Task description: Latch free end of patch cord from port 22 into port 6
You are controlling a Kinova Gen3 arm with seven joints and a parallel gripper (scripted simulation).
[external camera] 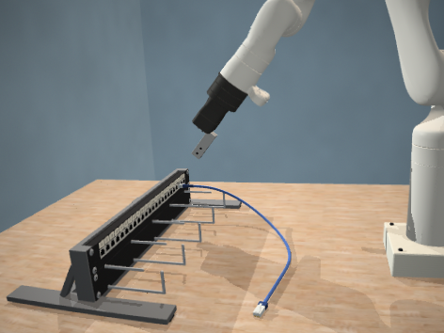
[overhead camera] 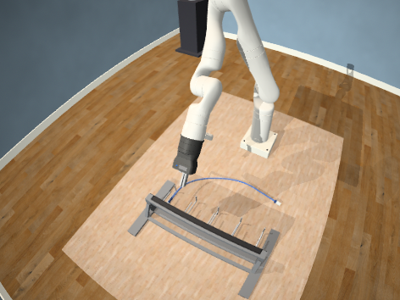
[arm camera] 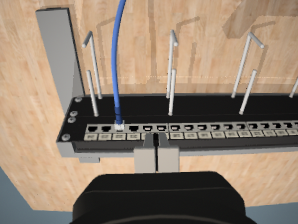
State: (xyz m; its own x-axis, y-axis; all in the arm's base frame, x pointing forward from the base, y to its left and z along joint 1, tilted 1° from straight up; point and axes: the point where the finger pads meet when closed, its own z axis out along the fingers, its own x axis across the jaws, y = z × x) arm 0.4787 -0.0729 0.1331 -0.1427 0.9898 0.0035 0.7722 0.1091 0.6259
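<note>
Now: the white plug 320 mm to the left of my hand, 210 mm behind it and 170 mm below it.
</note>
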